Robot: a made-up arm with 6 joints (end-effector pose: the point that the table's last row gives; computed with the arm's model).
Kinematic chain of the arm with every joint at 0, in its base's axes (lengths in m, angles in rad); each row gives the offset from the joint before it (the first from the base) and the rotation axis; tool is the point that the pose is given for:
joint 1: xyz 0 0 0.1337 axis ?
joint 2: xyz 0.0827 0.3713 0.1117 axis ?
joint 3: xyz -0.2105 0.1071 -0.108 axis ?
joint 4: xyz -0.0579 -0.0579 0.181 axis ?
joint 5: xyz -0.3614 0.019 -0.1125 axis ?
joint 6: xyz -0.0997 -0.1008 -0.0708 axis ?
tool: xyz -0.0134 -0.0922 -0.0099
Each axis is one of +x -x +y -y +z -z.
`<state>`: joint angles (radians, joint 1 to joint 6).
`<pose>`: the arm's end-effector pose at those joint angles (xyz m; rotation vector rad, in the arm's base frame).
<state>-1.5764 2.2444 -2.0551 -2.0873 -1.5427 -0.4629</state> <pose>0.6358 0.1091 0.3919 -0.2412 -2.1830 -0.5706</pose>
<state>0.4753 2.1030 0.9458 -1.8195 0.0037 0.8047</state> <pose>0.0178 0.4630 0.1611 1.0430 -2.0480 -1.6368</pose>
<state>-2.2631 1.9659 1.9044 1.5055 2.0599 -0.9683</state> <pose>0.9852 0.0290 0.6633 -2.8382 0.0080 1.2674</pose>
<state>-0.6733 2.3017 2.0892 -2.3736 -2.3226 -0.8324</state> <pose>-0.0434 0.4826 0.3633 -1.3442 2.1496 -1.1265</pose>
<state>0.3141 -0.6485 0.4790 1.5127 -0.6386 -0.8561</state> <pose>-0.6504 0.2356 0.5392 -1.1673 0.8235 0.9700</pose>
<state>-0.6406 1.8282 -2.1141 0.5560 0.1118 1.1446</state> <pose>0.3449 -0.1544 0.1194 1.4376 2.2764 0.7790</pose>
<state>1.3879 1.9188 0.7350 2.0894 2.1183 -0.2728</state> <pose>-0.0011 -0.5656 0.3555 -1.3044 1.2255 0.9375</pose>
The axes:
joint 1: +z
joint 2: +x
joint 3: -y
joint 4: +y
joint 5: -z
joint 6: +x

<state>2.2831 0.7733 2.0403 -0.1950 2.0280 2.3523</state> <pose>-0.6575 -0.3890 0.1166 -1.6376 0.0845 1.6831</pose>
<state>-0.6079 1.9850 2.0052 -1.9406 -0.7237 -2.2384</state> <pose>0.1061 0.2527 0.1505 0.2240 -1.4439 1.2010</pose>
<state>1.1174 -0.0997 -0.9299 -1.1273 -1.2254 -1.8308</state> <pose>-0.4003 -0.1513 0.1470 -0.9453 -2.2091 1.3592</pose>
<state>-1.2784 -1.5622 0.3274 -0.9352 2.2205 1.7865</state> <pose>-0.0234 0.0854 0.0408 0.1018 -2.2188 0.2286</pose>
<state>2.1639 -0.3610 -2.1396 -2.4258 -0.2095 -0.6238</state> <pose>0.0955 -0.3239 -0.0924 -0.2317 -1.2943 2.0901</pose>
